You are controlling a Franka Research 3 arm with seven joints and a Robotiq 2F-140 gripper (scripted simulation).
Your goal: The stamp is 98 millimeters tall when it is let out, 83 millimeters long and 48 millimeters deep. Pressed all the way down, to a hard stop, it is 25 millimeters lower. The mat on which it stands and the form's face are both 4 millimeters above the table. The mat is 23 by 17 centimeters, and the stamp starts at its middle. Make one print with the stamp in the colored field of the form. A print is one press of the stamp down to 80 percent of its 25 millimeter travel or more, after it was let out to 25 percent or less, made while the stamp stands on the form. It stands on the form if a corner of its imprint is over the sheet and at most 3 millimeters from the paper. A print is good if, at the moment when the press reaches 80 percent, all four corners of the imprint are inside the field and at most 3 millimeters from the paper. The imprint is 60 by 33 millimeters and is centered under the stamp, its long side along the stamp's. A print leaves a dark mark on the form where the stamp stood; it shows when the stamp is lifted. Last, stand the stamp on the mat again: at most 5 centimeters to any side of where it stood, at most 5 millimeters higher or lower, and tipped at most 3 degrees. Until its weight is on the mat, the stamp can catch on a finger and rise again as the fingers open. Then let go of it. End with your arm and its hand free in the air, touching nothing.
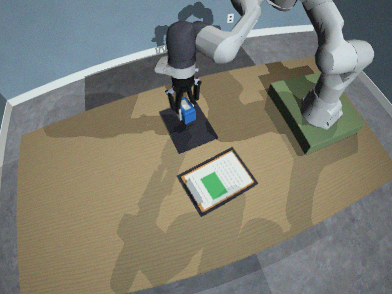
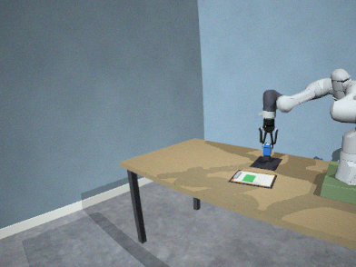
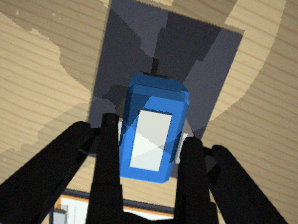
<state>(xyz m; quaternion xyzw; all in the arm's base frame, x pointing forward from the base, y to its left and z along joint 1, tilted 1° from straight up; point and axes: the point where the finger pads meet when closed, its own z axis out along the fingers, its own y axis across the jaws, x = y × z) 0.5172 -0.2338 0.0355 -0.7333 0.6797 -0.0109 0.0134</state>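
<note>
Right now my hand is 10 mm short of the form, 280 mm to the right of it and 90 mm above it. Round my hand: mat 100 mm below; blue stamp 20 mm below.
</note>
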